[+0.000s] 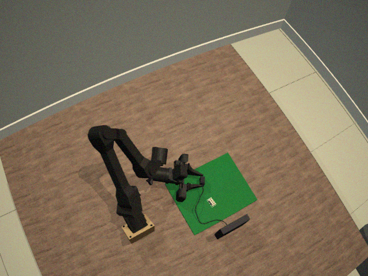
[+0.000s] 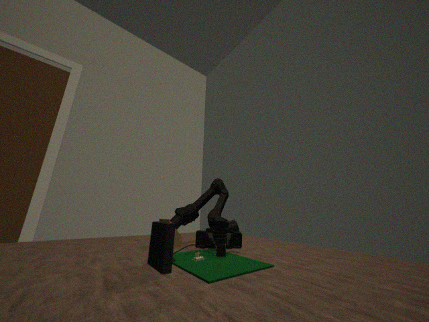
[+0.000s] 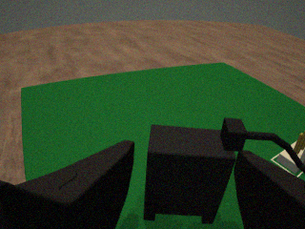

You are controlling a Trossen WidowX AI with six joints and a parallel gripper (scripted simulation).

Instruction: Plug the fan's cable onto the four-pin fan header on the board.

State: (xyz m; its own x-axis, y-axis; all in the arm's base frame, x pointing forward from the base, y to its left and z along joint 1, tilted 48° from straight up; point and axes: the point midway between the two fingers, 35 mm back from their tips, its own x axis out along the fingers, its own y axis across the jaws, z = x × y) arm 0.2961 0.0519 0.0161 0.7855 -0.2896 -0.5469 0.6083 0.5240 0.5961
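Now: the black fan plug 10 mm below my gripper tip. The rest, counted from my gripper tip: black fan (20 mm behind, 220 mm to the right, 30 mm above); then white four-pin fan header (20 mm behind, 90 mm to the right, 30 mm below); then green board (10 mm ahead, 60 mm to the right, 50 mm below).
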